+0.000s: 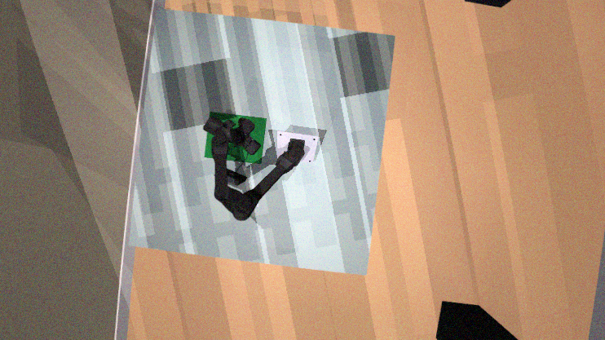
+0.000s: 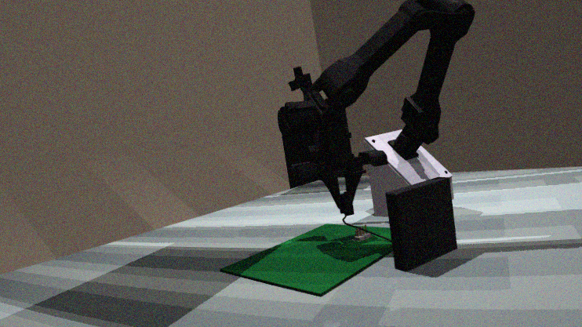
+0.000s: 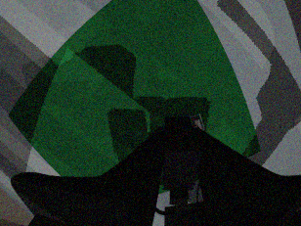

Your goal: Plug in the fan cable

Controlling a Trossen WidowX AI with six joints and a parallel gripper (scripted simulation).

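Right now the pale four-pin header is 60 mm below my gripper tip and 30 mm to the left of it. From my gripper tip the other things lie so: black fan: 190 mm to the left, 50 mm ahead, 10 mm below; then green board: 80 mm below, 80 mm ahead; then fan plug: 10 mm to the left, 10 mm above.
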